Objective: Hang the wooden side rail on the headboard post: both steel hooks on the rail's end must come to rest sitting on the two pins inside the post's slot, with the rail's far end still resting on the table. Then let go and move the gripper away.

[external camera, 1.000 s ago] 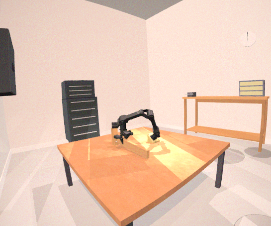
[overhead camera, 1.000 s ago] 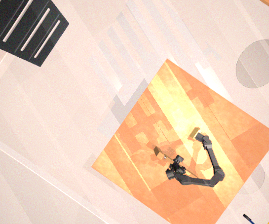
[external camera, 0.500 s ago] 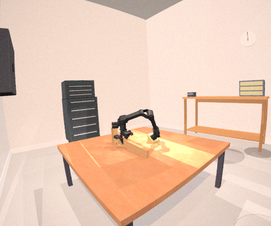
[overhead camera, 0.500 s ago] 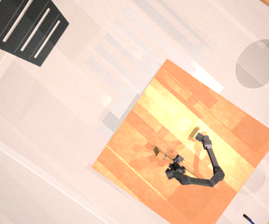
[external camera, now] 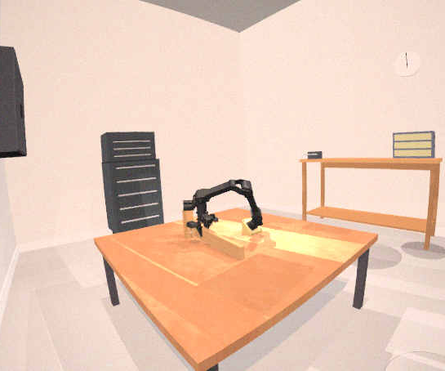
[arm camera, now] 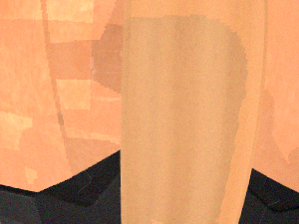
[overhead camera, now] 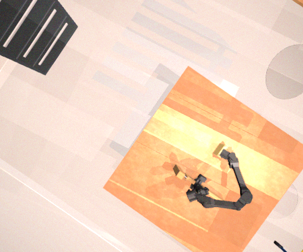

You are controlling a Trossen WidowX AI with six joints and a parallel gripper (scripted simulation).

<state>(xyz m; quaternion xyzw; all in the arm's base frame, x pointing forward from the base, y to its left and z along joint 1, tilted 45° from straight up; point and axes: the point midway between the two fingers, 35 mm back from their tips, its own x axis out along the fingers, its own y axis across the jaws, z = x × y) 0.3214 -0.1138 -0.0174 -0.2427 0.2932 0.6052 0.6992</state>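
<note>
The wooden headboard post is 160 mm to the right of my gripper tip, 40 mm above it and 20 mm behind it.
</note>
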